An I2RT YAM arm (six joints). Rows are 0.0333 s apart.
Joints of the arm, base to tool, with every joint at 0 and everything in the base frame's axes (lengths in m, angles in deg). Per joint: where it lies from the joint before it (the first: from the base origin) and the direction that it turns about. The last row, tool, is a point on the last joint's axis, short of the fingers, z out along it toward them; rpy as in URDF.
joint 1: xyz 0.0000 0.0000 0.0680 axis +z
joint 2: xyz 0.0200 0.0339 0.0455 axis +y
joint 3: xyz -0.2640 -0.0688 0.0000 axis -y
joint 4: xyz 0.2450 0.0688 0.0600 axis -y
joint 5: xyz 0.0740 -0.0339 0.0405 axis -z
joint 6: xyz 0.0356 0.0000 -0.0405 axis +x
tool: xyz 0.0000 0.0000 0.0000 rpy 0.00 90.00 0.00
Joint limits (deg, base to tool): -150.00..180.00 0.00..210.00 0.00..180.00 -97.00..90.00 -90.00..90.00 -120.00..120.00
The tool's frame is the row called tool.
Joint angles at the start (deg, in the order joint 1, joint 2, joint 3, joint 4, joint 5, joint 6): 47.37 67.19 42.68 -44.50 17.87 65.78
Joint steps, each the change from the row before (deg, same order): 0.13 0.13 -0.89 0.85 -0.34 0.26; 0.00 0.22 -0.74 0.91 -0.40 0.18; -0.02 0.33 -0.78 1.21 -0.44 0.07; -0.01 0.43 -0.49 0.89 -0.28 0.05; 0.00 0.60 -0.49 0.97 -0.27 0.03; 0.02 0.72 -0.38 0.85 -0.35 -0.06; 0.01 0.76 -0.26 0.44 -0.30 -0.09; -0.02 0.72 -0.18 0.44 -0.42 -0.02; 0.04 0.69 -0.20 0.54 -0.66 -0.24; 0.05 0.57 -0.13 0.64 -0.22 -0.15; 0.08 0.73 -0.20 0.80 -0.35 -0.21; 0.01 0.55 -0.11 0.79 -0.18 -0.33
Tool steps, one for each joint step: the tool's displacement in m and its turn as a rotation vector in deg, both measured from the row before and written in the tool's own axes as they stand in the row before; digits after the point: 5 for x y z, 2 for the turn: 0.00251 -0.00117 0.00346 -0.04 0.40 0.09; 0.00176 -0.00074 0.00335 -0.12 0.39 0.17; 0.00168 -0.00038 0.00385 -0.26 0.36 0.12; 0.00115 0.00006 0.00315 -0.08 0.27 0.05; 0.00127 0.00024 0.00369 0.00 0.29 0.00; 0.00128 0.00048 0.00369 0.07 0.42 -0.15; 0.00123 0.00016 0.00342 0.39 0.50 -0.26; 0.00095 0.00040 0.00305 0.24 0.56 -0.12; 0.00122 0.00061 0.00296 0.03 0.75 -0.37; 0.00061 0.00090 0.00232 -0.05 0.23 -0.21; 0.00098 0.00099 0.00307 -0.06 0.39 -0.31; 0.00027 0.00110 0.00223 -0.19 0.11 -0.31
